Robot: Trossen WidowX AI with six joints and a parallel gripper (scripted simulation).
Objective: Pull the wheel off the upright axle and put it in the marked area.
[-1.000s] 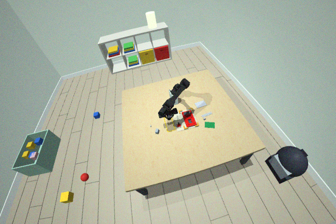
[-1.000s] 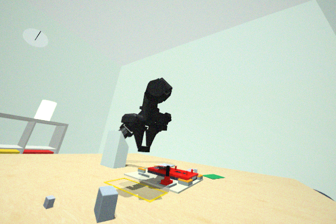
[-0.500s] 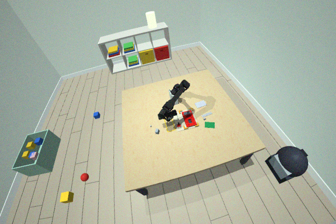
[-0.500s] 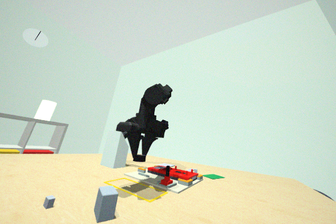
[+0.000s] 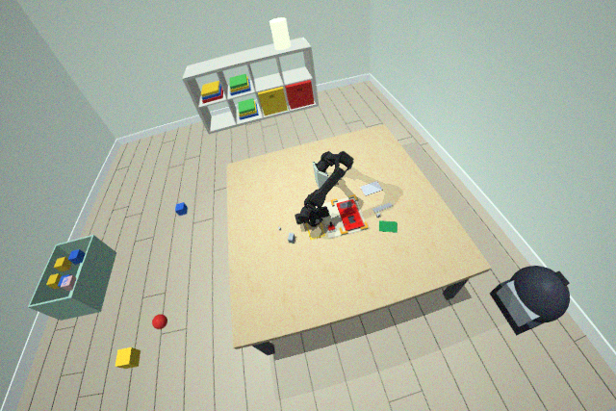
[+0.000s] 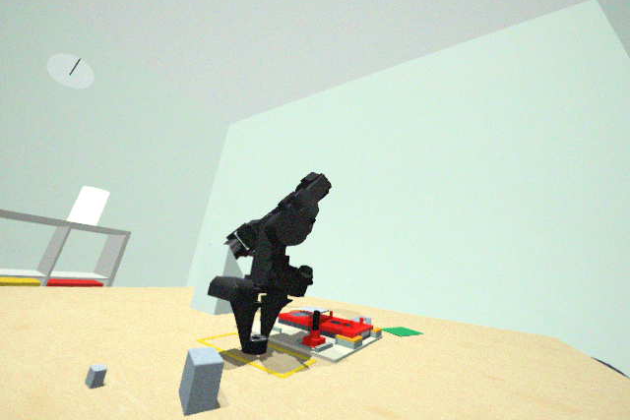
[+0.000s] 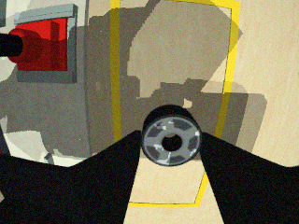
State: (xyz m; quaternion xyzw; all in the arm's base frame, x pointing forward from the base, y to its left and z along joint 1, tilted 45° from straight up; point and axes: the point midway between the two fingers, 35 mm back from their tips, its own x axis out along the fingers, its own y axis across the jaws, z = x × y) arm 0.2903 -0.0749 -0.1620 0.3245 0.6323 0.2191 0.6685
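The black wheel is right at my gripper tip. Round my gripper tip: small grey cube (50 mm behind, 190 mm to the right); black upright axle (70 mm ahead, 80 mm to the left, 30 mm above); grey block (50 mm ahead, 150 mm to the right, 10 mm above).
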